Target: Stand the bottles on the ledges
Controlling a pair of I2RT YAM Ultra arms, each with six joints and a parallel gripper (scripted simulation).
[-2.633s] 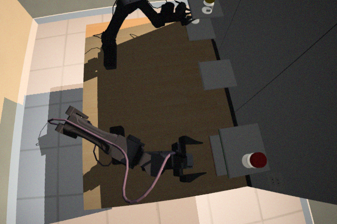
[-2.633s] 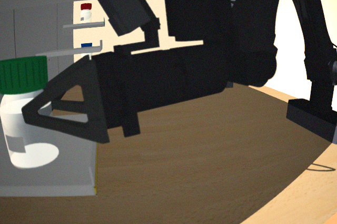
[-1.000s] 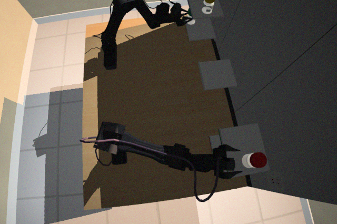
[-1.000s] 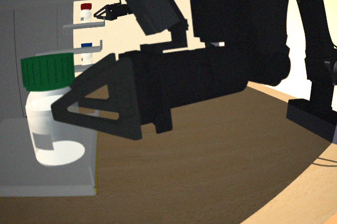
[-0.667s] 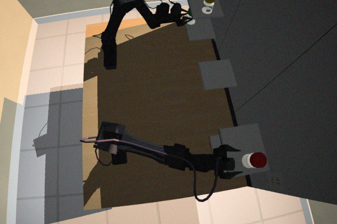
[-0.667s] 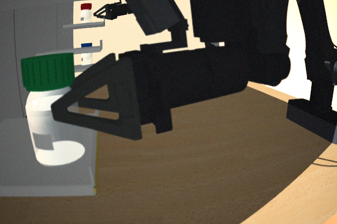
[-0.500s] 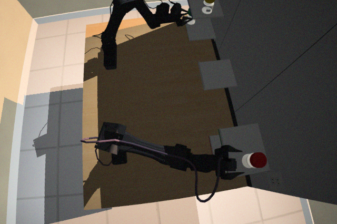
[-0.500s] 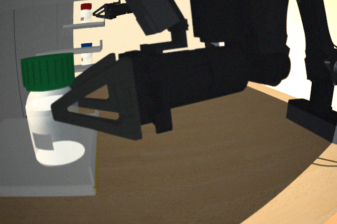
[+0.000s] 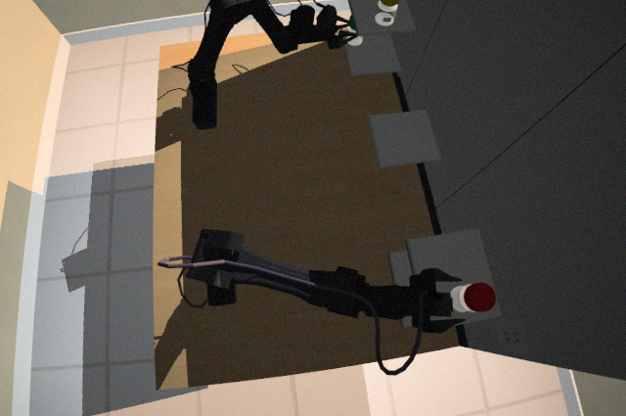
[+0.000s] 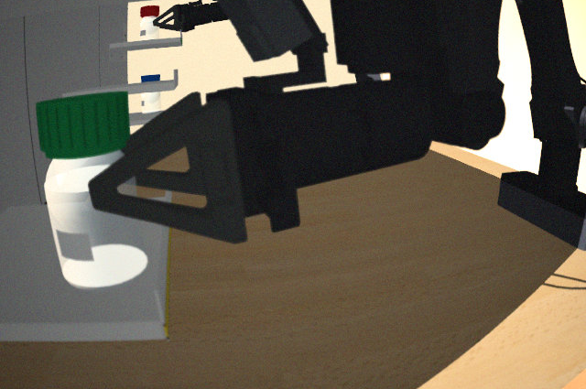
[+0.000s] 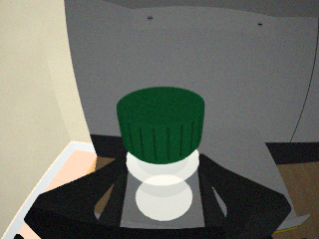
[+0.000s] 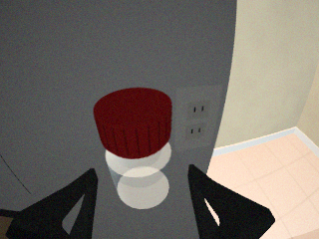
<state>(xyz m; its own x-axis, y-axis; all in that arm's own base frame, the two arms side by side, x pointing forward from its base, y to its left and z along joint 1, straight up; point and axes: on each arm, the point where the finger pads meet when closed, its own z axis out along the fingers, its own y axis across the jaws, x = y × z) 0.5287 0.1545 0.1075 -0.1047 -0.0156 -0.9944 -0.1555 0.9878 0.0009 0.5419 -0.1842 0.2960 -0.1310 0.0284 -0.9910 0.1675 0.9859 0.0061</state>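
The blue strip lies 30 mm behind my left hand, 40 mm to the right of it and 130 mm above it. From my left hand the other things lie so: yellow strip 30 mm behind, 40 mm to the right, 60 mm below; green-capped bottle 10 mm ahead, 10 mm below; yellow-capped bottle 60 mm ahead, 100 mm to the right, 180 mm above.
My right gripper is now 3 cm short of the red-capped bottle and 1 cm above it. Round my right hand: green strip 6 cm behind, 5 cm to the left, 6 cm below; blue-capped bottle 2 cm ahead, 20 cm below; yellow-capped bottle 6 cm ahead, 79 cm to the left, 1 cm below.
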